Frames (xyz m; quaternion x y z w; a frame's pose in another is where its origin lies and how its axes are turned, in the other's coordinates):
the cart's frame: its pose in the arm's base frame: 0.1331 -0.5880 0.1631 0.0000 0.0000 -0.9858 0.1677
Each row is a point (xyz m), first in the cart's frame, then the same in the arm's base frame.
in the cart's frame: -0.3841 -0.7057 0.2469
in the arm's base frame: 0.2622 0.2050 0.4100
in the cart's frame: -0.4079 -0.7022 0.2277
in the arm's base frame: 0.2859 0.2096 0.3908
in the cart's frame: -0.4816 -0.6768 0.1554
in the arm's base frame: 0.3638 0.2100 0.3185
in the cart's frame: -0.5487 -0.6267 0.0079
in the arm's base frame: 0.4437 0.1849 0.1710
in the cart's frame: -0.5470 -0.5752 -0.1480
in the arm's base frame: 0.4591 0.1357 0.0151
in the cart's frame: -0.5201 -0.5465 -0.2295
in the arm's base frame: 0.4432 0.0997 -0.0664
